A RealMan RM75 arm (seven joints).
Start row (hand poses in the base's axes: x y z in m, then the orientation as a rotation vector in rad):
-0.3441, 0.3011, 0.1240, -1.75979, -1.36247, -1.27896
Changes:
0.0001, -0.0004, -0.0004, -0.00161, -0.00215, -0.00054
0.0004, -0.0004, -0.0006, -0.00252, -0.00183, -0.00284
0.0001, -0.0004, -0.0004, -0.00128, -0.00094, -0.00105
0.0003, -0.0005, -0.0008, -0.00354, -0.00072, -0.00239
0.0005, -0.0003, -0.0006, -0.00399, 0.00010, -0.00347
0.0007, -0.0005, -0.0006, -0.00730, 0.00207, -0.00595
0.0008, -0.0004, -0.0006, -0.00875, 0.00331, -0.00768
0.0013, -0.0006, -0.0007, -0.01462, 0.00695, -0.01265
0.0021, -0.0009, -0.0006, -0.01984, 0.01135, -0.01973
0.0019, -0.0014, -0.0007, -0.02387, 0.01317, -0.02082
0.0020, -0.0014, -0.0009, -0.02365, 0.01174, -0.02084
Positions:
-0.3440, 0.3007, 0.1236, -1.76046, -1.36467, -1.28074
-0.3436, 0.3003, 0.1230, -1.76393, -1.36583, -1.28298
-0.3435, 0.2999, 0.1226, -1.76534, -1.36671, -1.28392
-0.3432, 0.2994, 0.1218, -1.76955, -1.36847, -1.28428
-0.3427, 0.2991, 0.1212, -1.77538, -1.36939, -1.28413
-0.3420, 0.2986, 0.1206, -1.78646, -1.37031, -1.28163
-0.3412, 0.2982, 0.1200, -1.80058, -1.37054, -1.27800
-0.3399, 0.2976, 0.1193, -1.82458, -1.37019, -1.27020
-0.3378, 0.2967, 0.1187, -1.86021, -1.36655, -1.25857
-0.3359, 0.2953, 0.1180, -1.90020, -1.36431, -1.24323
-0.3339, 0.2939, 0.1171, -1.93947, -1.36224, -1.22914

